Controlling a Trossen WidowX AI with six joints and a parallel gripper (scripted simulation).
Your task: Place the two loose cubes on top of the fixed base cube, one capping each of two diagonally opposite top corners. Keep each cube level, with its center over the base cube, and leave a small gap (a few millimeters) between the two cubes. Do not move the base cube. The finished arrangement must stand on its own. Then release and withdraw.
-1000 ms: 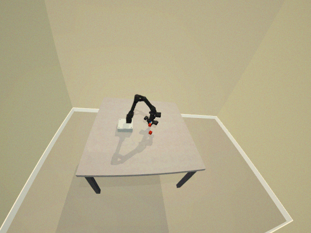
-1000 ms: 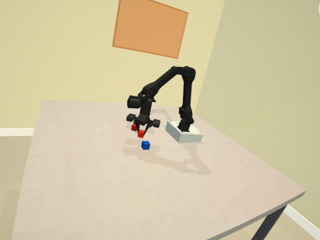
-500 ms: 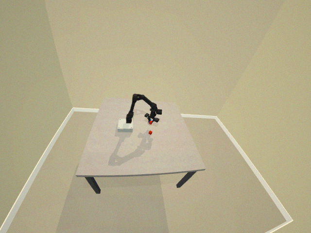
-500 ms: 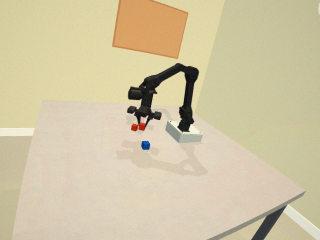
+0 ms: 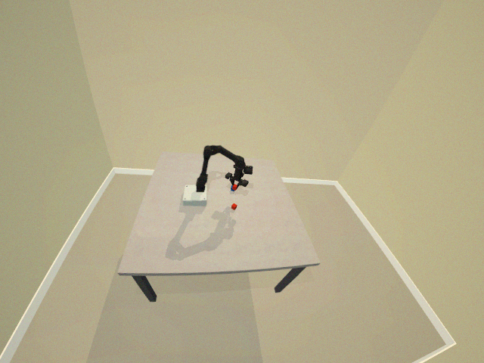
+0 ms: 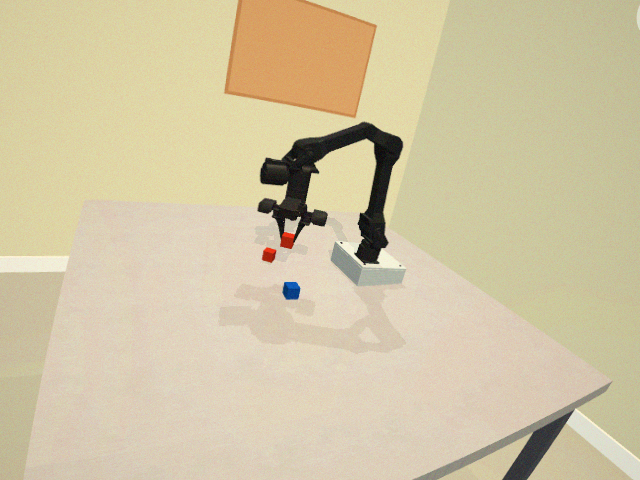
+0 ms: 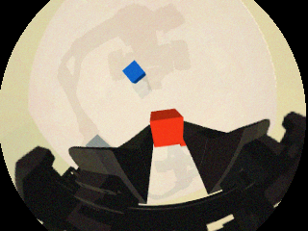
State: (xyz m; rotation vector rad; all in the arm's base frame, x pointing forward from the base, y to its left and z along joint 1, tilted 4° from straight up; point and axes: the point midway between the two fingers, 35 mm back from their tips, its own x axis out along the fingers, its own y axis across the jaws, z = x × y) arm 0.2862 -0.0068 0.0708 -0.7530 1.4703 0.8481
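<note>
The blue cube lies 10 cm to the left of my gripper tip, 10 cm below it and 1 cm ahead of it.
</note>
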